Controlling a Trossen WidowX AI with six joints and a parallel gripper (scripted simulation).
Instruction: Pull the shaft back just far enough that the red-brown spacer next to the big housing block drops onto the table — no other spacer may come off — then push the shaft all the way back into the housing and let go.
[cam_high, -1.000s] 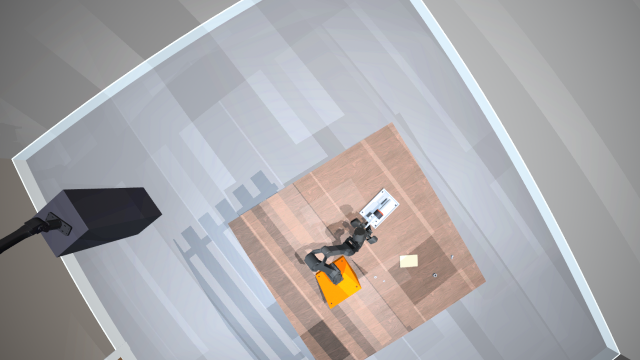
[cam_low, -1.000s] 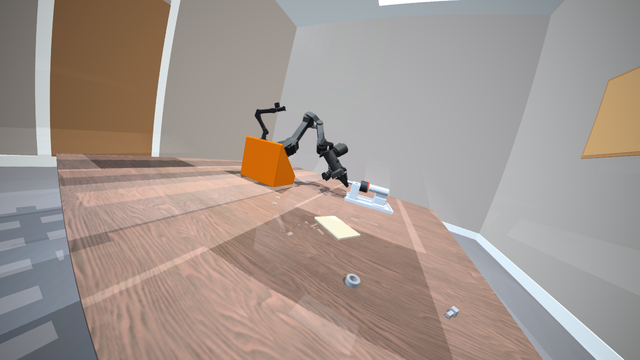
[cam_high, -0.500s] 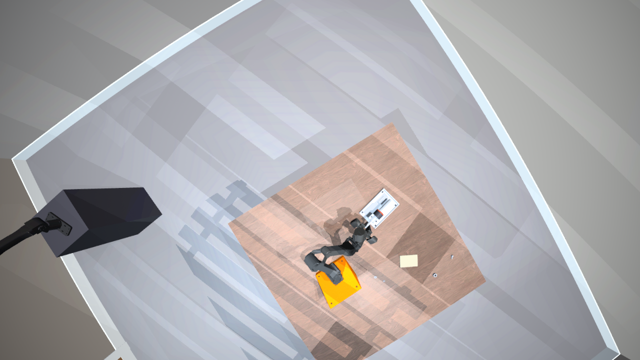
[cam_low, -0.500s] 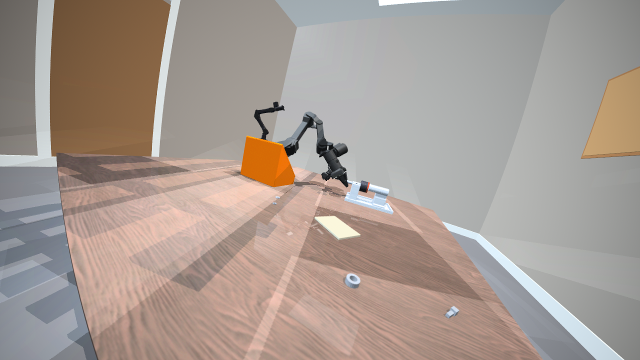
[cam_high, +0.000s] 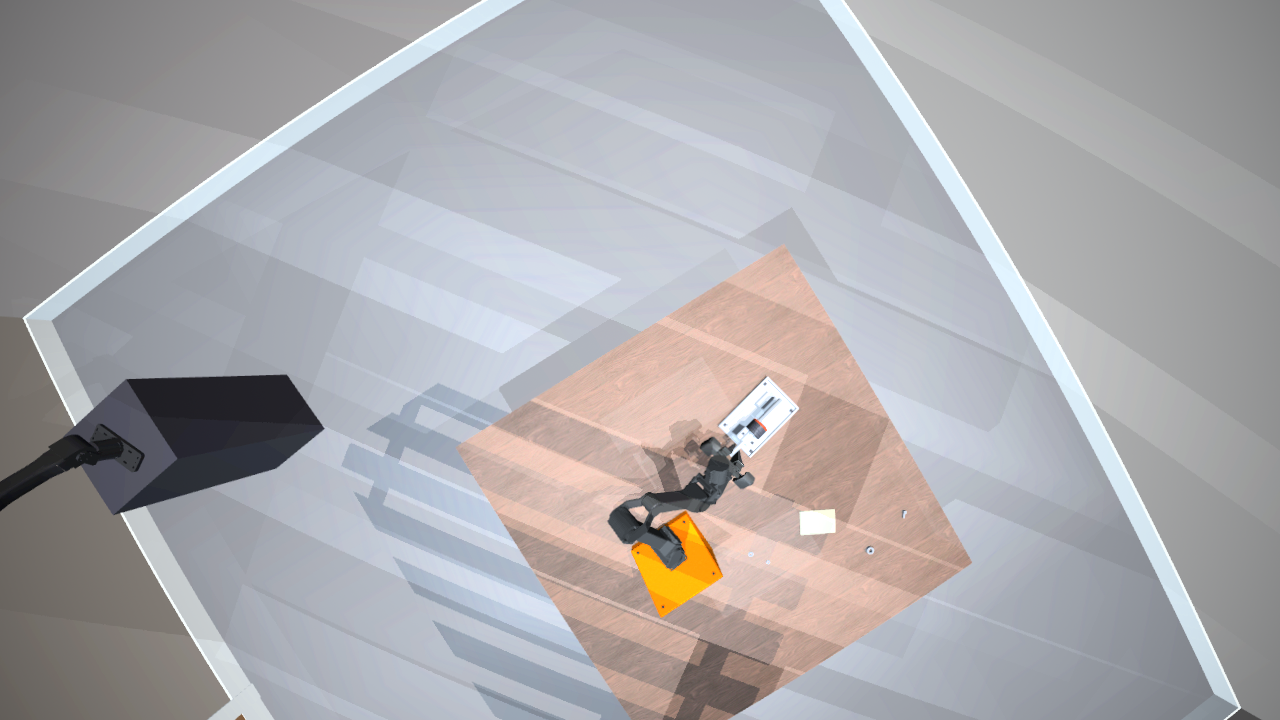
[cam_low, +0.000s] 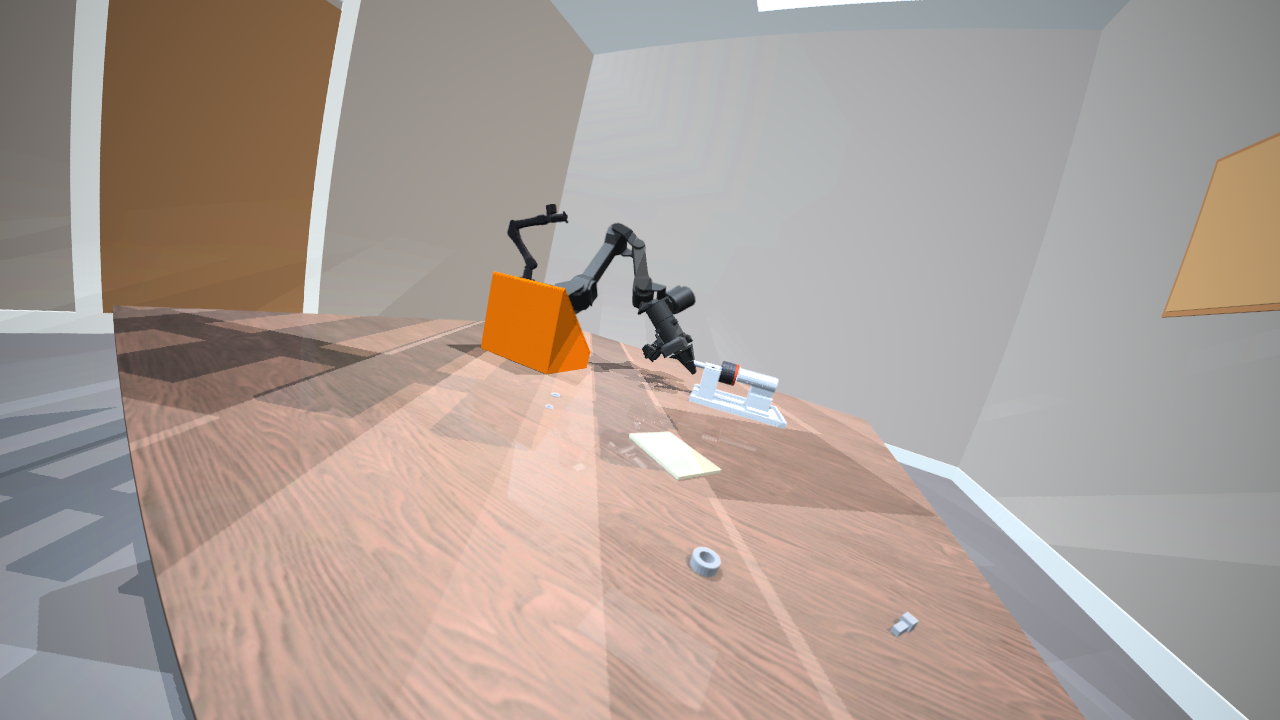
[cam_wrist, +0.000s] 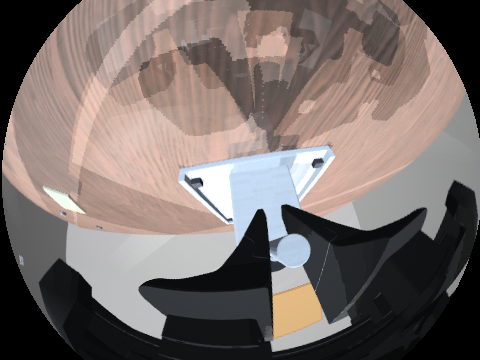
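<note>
Right now the shaft is 30 mm ahead of my gripper tip and 20 mm above it. Also, from my gripper tip: small grey part: 560 mm to the right, 320 mm ahead, 50 mm below; red-brown spacer: 100 mm ahead, 20 mm above, 10 mm to the left; cream flat plate: 390 mm to the right, 70 mm ahead, 50 mm below.
</note>
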